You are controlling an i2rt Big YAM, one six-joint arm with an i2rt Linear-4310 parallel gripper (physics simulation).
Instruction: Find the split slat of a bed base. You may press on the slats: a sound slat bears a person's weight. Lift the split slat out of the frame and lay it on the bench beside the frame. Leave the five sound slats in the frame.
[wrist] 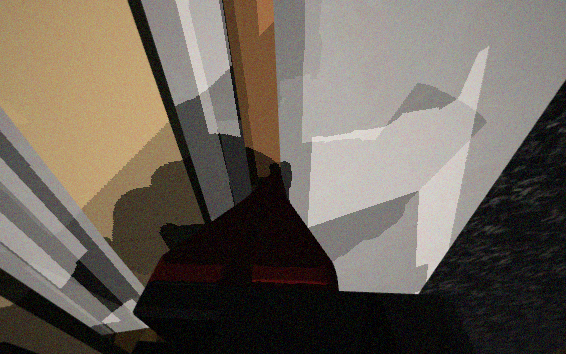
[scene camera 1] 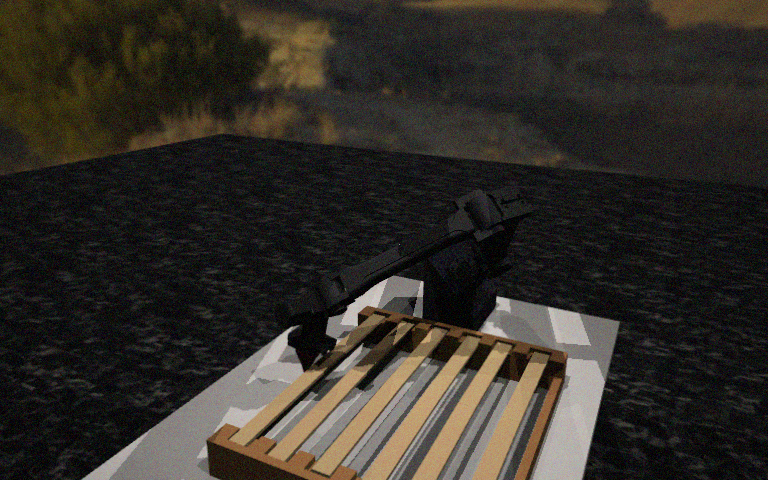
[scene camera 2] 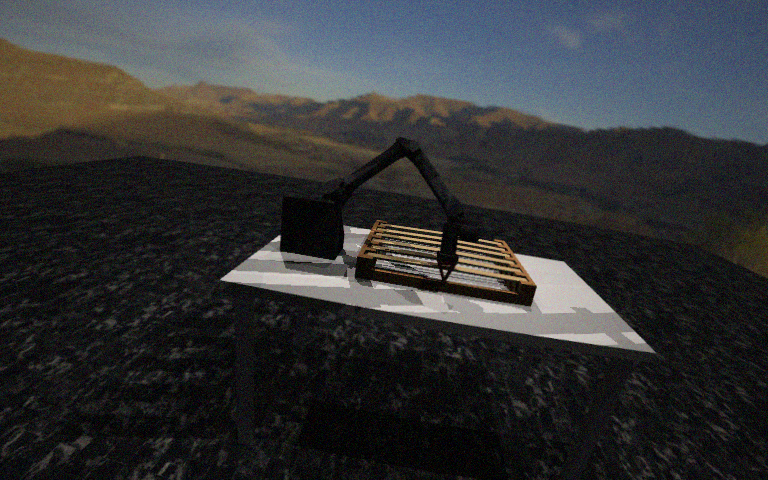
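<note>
The bed base frame (scene camera 1: 249,461) (scene camera 2: 525,295) (wrist: 259,75) holds six light wooden slats. The outermost slat (scene camera 1: 283,399) (scene camera 2: 487,273) (wrist: 60,75), at the left in scene camera 1, lies with both ends in the frame. The second slat (scene camera 1: 334,396) lies beside it. My gripper (scene camera 1: 306,367) (scene camera 2: 445,278) (wrist: 276,182) is shut and empty. It points down on the outer side of the outermost slat, by the frame's side rail; whether it touches either cannot be told. No split can be made out on any slat, and the gripper hides part of the outermost one.
The white bench (scene camera 1: 589,353) (scene camera 2: 572,283) (wrist: 350,55) extends around the frame, with patchy shadows. Its edge runs past the gripper's outer side. The dark arm base (scene camera 1: 458,283) (scene camera 2: 311,226) stands at the frame's far end in scene camera 1. The arm reaches over the slats.
</note>
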